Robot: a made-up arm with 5 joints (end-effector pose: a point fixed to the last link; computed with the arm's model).
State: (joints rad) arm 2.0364 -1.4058 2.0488 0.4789 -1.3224
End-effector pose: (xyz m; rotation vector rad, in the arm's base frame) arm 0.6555 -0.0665 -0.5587 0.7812 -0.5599 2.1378
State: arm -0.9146 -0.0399 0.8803 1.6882 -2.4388
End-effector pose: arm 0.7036 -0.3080 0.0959 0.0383 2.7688 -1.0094
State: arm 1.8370 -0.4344 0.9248 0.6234 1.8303
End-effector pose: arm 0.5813 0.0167 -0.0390 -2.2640 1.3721 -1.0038
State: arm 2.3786 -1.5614 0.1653 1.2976 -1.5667
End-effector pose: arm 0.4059 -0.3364 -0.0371 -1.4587 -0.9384 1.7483
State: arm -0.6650 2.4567 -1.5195 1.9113 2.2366
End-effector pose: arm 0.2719 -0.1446 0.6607 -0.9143 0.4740 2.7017
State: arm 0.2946 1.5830 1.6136 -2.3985 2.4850
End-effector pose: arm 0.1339 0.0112 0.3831 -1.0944 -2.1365 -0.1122
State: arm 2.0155 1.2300 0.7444 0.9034 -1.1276
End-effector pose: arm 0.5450 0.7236 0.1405 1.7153 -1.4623 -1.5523
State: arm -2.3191 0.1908 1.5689 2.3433 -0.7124
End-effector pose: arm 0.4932 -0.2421 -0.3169 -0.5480 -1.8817 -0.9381
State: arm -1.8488 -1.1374 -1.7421 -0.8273 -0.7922
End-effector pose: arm 0.5388 -0.2607 0.5977 1.2731 2.1260 -1.7135
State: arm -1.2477 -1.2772 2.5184 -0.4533 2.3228
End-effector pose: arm 0.2752 -0.0314 0.6500 -0.7041 -0.6594 1.0304
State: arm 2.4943 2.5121 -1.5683 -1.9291 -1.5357
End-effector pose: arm 0.7832 0.3338 -0.3925 -0.1259 0.4168 2.7586
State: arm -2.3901 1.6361 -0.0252 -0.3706 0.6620
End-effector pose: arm 0.3227 -0.1598 -0.5306 1.0903 0.5948 0.3466
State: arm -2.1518 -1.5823 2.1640 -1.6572 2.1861
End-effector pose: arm 0.1499 -0.4642 0.3047 -0.7435 -1.7706 0.9411
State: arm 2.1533 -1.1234 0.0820 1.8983 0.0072
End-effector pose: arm 0.2736 0.0550 -0.0245 -2.9262 -0.0496 0.0990
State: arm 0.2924 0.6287 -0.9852 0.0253 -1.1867
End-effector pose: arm 0.2237 -0.3414 0.0983 -1.3604 -1.4487 -0.3069
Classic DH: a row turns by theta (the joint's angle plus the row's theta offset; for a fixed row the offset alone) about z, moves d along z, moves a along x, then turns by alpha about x. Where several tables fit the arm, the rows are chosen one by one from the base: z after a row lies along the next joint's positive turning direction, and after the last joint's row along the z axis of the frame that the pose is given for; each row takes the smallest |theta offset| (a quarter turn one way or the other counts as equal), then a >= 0, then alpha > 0; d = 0 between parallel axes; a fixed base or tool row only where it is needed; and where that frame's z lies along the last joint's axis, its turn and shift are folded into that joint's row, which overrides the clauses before.
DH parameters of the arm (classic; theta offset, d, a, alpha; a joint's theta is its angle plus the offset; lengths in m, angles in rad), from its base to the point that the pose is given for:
base (fixed): -1.5708 0.0666 0 1.5708
joint 1: -1.2974 0 -0.3585 0
joint 2: 1.2974 -0.3797 0.1055 -1.5708
joint 3: 0 -0.2433 -0.0055 1.5708
joint 4: -1.5708 -0.0168 0.2449 1.5708
joint 5: 1.5708 -0.1276 0.1345 -1.5708
tool (fixed): 3.1416 0.0554 0 0

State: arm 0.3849 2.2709 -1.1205 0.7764 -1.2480
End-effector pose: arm 0.0447 0.1888 0.7944 2.2363 0.7162 -0.6094
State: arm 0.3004 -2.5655 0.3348 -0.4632 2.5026
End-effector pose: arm 0.5337 0.6127 0.6273 0.5766 0.4251 2.6698
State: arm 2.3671 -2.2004 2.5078 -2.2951 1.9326
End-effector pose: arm 0.1712 -0.0590 -0.4593 0.2402 -1.4386 -0.9179
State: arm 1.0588 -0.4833 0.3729 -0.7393 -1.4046
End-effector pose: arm 0.2657 0.0387 -0.3647 0.3324 -1.1627 0.1279
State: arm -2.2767 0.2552 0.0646 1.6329 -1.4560
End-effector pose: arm 0.3493 -0.0388 -0.4629 0.3074 -1.4989 -0.2983
